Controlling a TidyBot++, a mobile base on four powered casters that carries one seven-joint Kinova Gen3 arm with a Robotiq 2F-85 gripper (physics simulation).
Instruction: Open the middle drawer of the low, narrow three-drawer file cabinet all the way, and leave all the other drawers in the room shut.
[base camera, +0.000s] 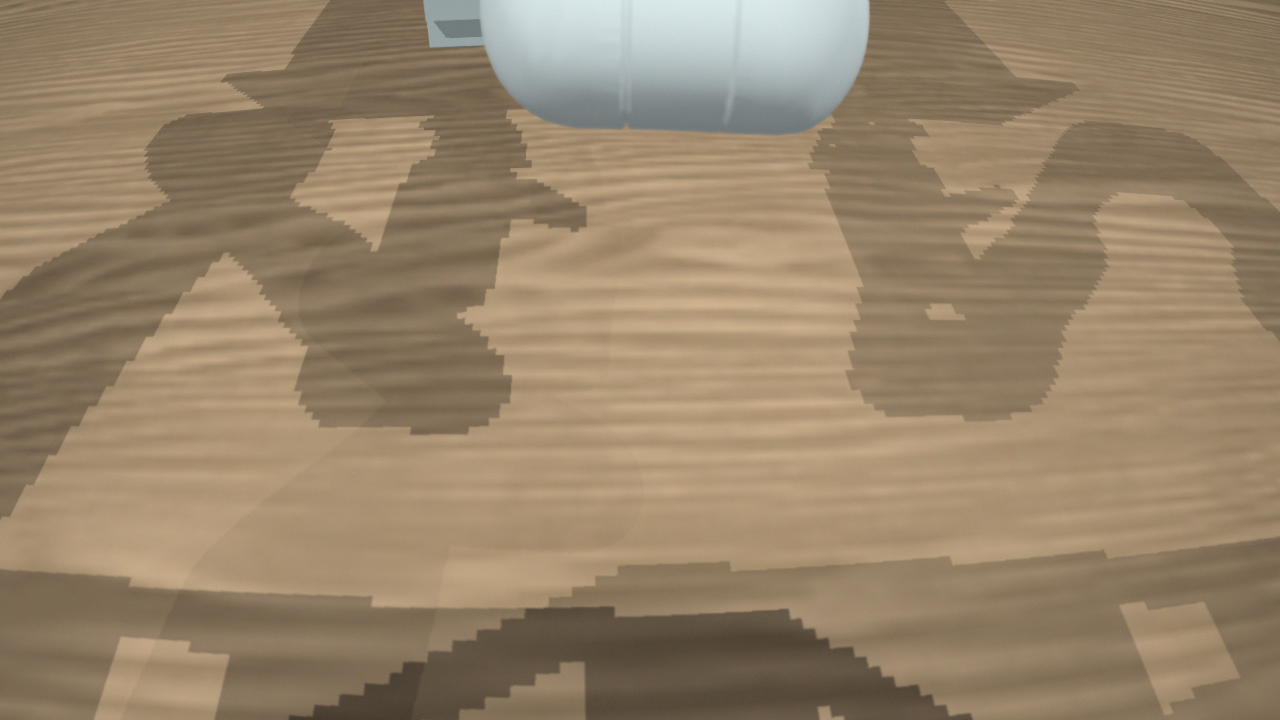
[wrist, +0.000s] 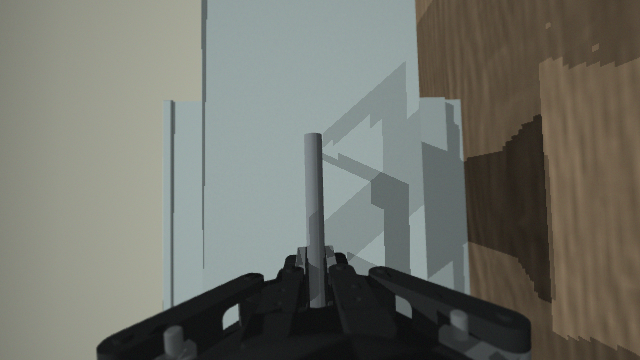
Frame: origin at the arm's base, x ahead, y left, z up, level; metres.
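Seen in the pictures: gripper, fingertip midpoint: (wrist: 315, 260).
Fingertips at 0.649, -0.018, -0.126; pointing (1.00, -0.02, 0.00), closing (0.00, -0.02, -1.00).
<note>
Pixels of each thing's top centre, then the offset from my fingertips to it, as dx, dy, dz. "spot": a spot on its surface instead. Level surfaces: height alone.
- grey bar handle, surface spot: (wrist: 313, 185) spot: -0.027, -0.050, +0.000
- small pale blue-grey corner, surface spot: (base camera: 454, 12) spot: +0.245, +0.200, -0.223
- Wood floor, surface height: dz -0.271
The middle drawer's pale blue-grey front (wrist: 270, 90) fills the centre of the wrist view and stands out from the cabinet (wrist: 188, 210), whose face shows farther back as a strip on each side. A grey bar handle (wrist: 313, 185) runs along the drawer front. My gripper (wrist: 315, 260) is shut on this handle, with a dark finger on each side of it. The other drawers' handles do not show in the wrist view. How far the drawer's sides reach back is hidden behind its front. The gripper does not show in the base view.
The white rounded arm section (base camera: 680, 62) hangs at the top of the base view. A small pale blue-grey corner (base camera: 454, 12) shows at its left; I cannot tell which part of the furniture it is. Wood floor (base camera: 680, 358) (wrist: 595, 175) bears shadows. A beige surface (wrist: 90, 175) lies left in the wrist view.
</note>
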